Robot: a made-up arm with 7 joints. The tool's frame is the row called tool.
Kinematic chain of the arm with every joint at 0, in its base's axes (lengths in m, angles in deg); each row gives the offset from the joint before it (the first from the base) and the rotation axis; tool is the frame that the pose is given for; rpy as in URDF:
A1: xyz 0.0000 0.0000 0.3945 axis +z
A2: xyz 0.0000 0.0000 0.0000 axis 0 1 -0.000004
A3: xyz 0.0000 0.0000 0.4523 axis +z
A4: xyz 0.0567 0.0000 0.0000 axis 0 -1 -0.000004
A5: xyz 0.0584 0.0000 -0.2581 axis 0 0.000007 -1
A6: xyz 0.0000 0.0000 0.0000 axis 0 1 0.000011
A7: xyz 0.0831 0.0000 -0.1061 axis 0 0.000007 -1
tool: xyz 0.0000 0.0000 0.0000 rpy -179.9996 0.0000 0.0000
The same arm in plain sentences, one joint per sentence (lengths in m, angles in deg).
The arm has seven revolute joints in a row. What follows holds with every joint at zero, and every direction is one of the base frame's.
The first joint is mounted 0.3945 m along +z from the base frame's origin and rotates about +z.
The second joint is mounted at the same point as the first joint and rotates about +y.
The third joint is mounted 0.4523 m along +z from the second joint and rotates about +z.
The fourth joint is mounted 0.0567 m along +x from the third joint and rotates about -y.
The fifth joint is mounted 0.0584 m along +x and 0.2581 m along -z from the fourth joint and rotates about -z.
The sixth joint is mounted at the same point as the fifth joint and rotates about +y.
The seventh joint is mounted 0.0831 m along +x and 0.1061 m along -z from the sixth joint and rotates about -z.
The tool frame, which is the frame that the pose is given for, is mounted at the same point as the seventh joint; its axes are the base frame's turned by roll -180, pitch 0 and yaw 0 deg (as in URDF: about the fixed x, then y, then z).

